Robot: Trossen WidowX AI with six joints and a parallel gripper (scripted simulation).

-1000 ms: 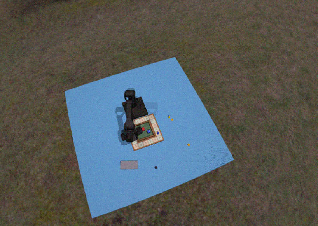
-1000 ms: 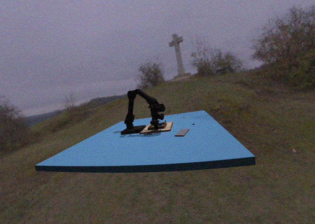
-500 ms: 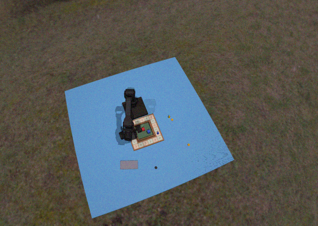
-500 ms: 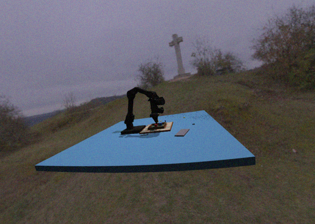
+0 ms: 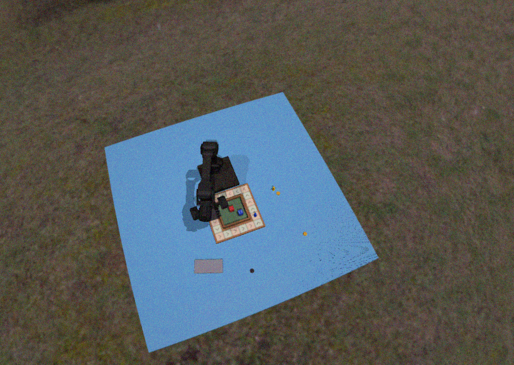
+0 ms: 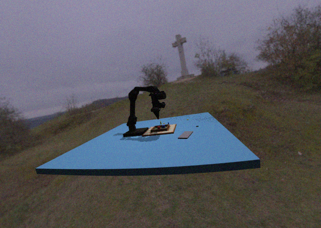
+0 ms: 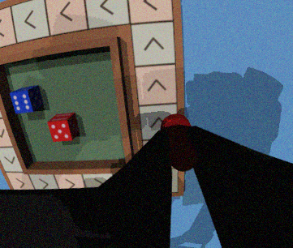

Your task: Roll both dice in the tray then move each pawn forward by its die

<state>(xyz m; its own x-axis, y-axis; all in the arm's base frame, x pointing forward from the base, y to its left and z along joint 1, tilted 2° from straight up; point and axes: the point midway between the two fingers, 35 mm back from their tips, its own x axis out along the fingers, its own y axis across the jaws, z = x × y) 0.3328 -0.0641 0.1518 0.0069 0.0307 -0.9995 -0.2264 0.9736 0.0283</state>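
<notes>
My gripper tip is now 23 cm to the right of the blue pawn and 12 cm above it. Also, from my gripper tip: red pawn 1 cm above; then grey flat plate 24 cm ahead, 14 cm below, 6 cm to the right; then green tray 14 cm below, 11 cm to the left, 4 cm behind.
</notes>
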